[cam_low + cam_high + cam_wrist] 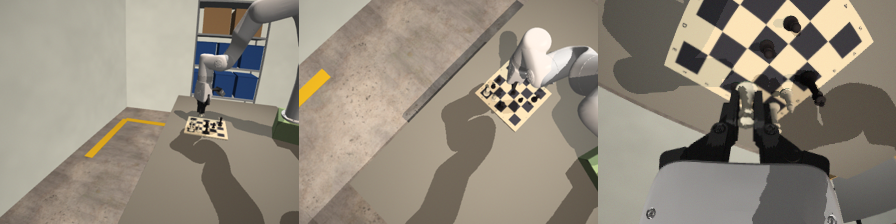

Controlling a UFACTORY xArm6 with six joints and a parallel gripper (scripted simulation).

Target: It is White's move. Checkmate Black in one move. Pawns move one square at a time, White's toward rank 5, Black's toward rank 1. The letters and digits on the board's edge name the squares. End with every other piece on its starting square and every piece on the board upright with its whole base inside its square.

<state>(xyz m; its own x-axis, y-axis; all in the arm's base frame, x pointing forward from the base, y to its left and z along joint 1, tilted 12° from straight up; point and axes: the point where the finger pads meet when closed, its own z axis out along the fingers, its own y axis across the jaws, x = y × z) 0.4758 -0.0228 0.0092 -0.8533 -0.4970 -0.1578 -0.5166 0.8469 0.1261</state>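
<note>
Now: the chessboard 40 mm behind my hand and 100 mm below it.
</note>
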